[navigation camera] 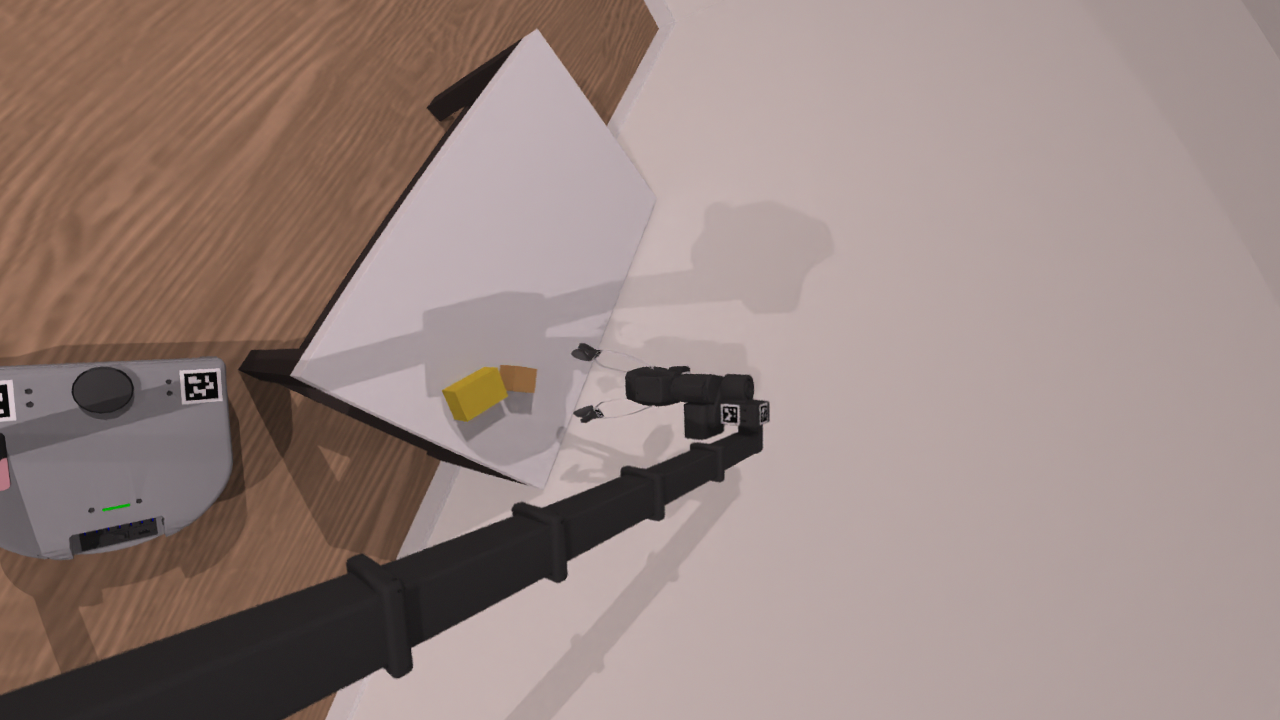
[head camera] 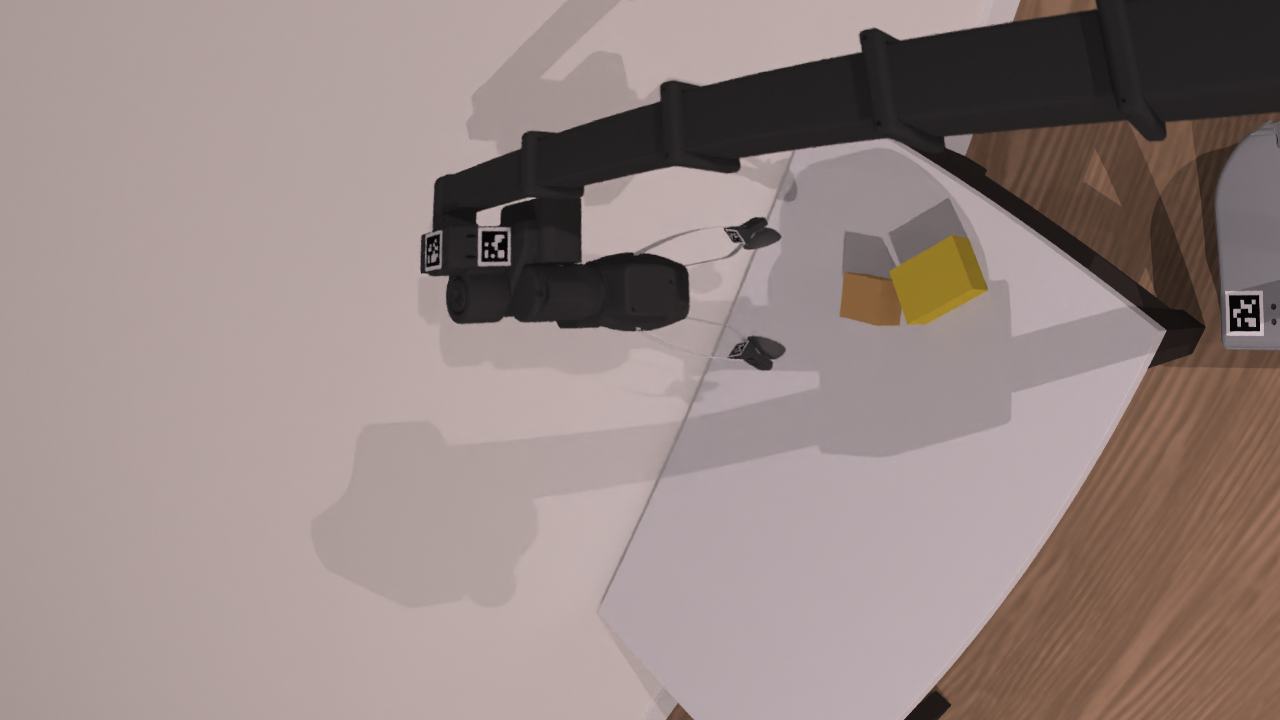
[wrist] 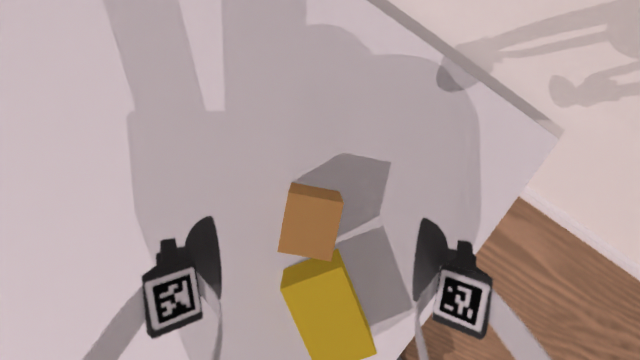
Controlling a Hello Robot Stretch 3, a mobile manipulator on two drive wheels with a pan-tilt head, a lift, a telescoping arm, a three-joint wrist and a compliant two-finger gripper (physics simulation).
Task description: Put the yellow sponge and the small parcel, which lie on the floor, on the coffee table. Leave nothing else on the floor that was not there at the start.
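Frame: origin at the robot's base, x ahead, y left, z up, level; metres.
Seen in the pictures: gripper, fingertip midpoint: (navigation camera: 575,382) (head camera: 776,292) (wrist: 316,244); robot's base at its link origin: (navigation camera: 104,387).
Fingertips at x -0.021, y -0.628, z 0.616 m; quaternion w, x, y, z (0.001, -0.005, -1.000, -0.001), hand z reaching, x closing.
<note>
Offsets run from my fingertips to a thing's top centre. Level surfaces: height alone.
The yellow sponge @[dx -0.014, dy +0.124, dz -0.121 m] (head camera: 935,282) (navigation camera: 475,394) (wrist: 327,312) lies on the white coffee table @[dz -0.165 m] (head camera: 850,555) (navigation camera: 546,161) (wrist: 60,150) near one corner. The small parcel @[dx +0.004, dy +0.027, dz -0.116 m] (head camera: 870,299) (navigation camera: 519,378) (wrist: 312,224), an orange-brown block, rests on the table right beside the sponge, close to or touching it. My gripper (head camera: 760,292) (navigation camera: 587,382) (wrist: 316,244) is open and empty. It hangs above the table near its edge on the pale-wall side, with its fingertips apart from the parcel in the head view. In the wrist view both things show beyond and between the spread fingers.
The telescoping arm (head camera: 778,98) (navigation camera: 456,546) reaches over one corner of the table. The robot's grey base (head camera: 1253,214) (navigation camera: 134,465) stands on the wooden floor @[dz -0.616 m] (head camera: 1190,537) (navigation camera: 179,179) near a dark table leg @[dx +0.047, dy +0.379, dz -0.216 m] (head camera: 1179,333) (navigation camera: 268,362). A pale wall (head camera: 179,268) (navigation camera: 984,358) lies beyond the table.
</note>
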